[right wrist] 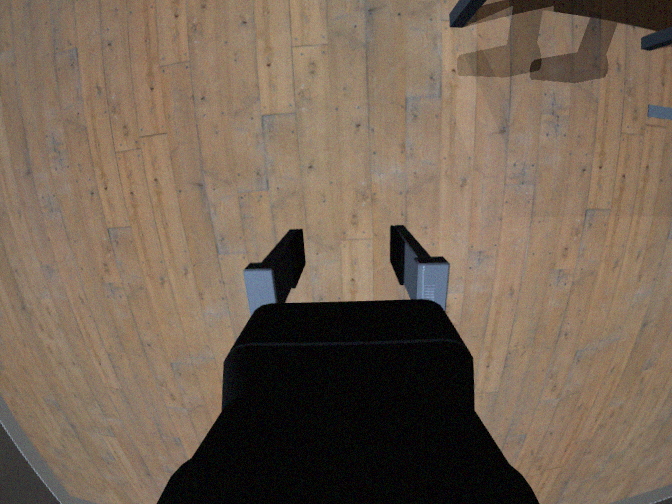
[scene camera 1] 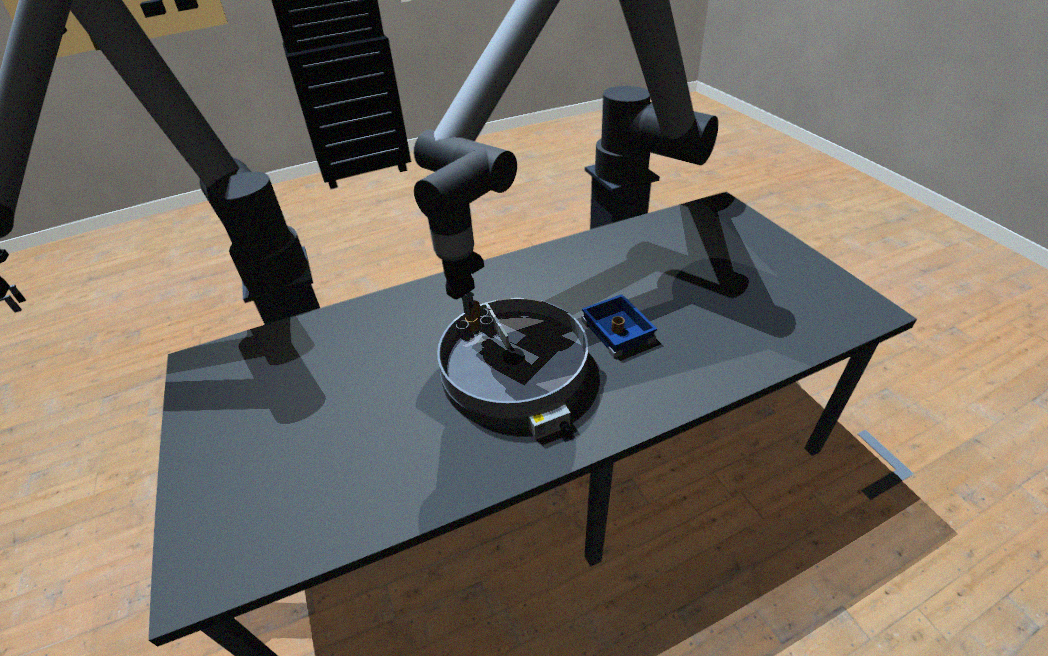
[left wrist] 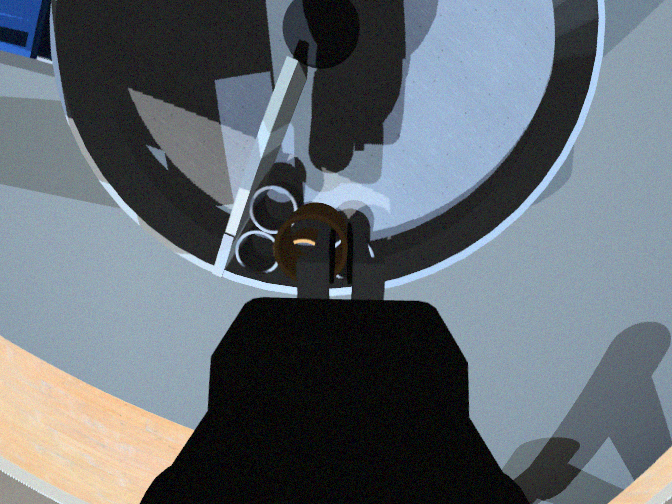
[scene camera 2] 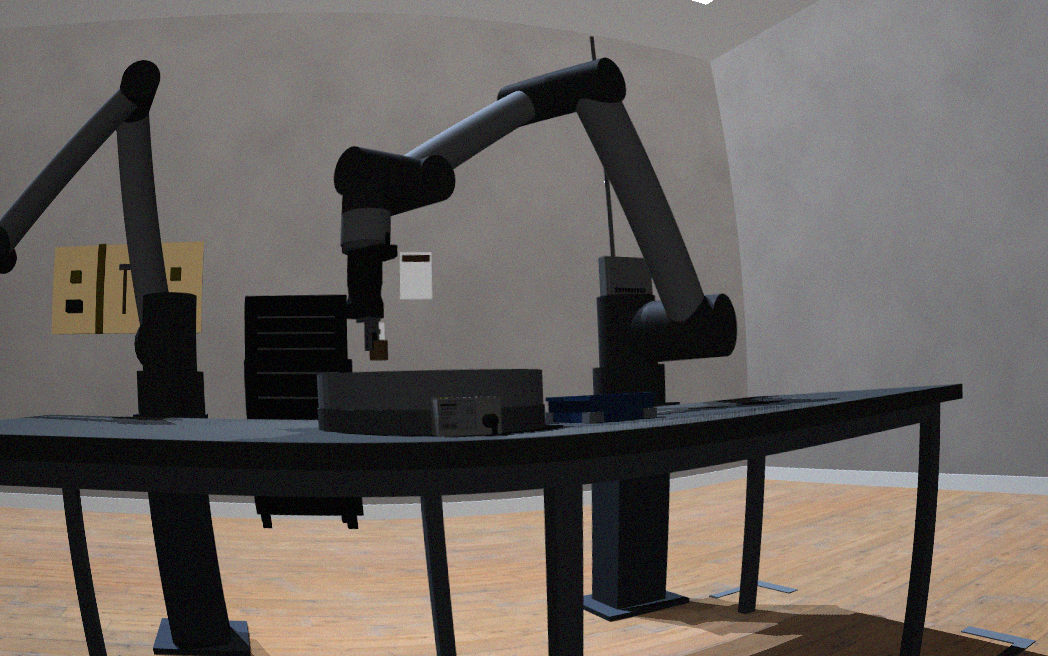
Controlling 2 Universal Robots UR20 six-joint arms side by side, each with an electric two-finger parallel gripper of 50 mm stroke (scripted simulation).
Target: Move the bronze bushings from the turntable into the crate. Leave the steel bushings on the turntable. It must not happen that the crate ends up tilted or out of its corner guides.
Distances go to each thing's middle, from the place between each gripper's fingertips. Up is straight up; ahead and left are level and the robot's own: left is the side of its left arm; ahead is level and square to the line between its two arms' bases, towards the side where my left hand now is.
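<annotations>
There is the blue crate point(scene camera 1: 603, 312), and I see my left gripper point(scene camera 2: 372, 350) 130 mm short of it, 420 mm to the right of it and 140 mm above it.
</annotations>
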